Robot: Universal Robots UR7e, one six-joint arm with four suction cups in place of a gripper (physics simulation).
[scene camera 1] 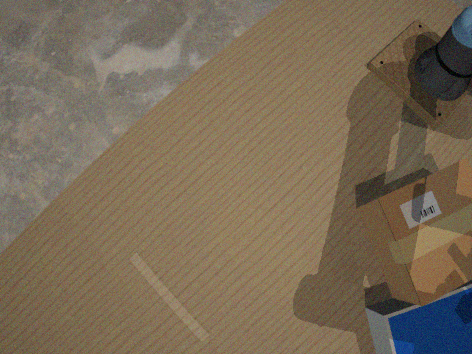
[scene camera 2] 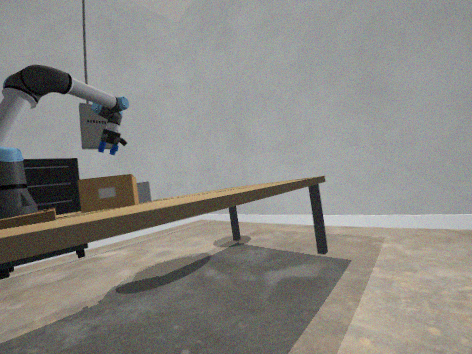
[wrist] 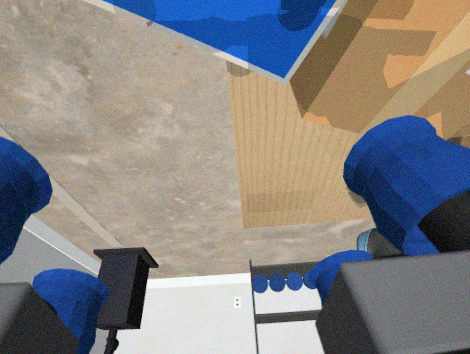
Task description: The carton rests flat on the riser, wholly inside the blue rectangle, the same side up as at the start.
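Observation:
The brown carton [scene camera 1: 430, 267] [scene camera 2: 122, 195] [wrist: 345, 95] stands flat on the wooden table, tape strip and white barcode label on its upper face. Part of it is cut off in scene camera 1 and the wrist view. The grey riser [scene camera 1: 381, 327] [scene camera 2: 144, 191] stands beside it, with the blue rectangle [scene camera 1: 435, 325] [wrist: 220, 32] on its top, partly in view. The carton is beside the riser, not on it. My gripper [scene camera 2: 108, 148] hangs high above the carton and riser level, its blue cups empty. A blue suction cup [wrist: 405, 170] shows large in the wrist view.
The arm's base plate [scene camera 1: 395, 62] is at the table's [scene camera 1: 225, 175] upper right in scene camera 1. A black drawer cabinet [scene camera 2: 55, 182] stands beyond the table. A grey box [scene camera 2: 89, 132] hangs behind the gripper. A black box [wrist: 120, 290] shows in the wrist view.

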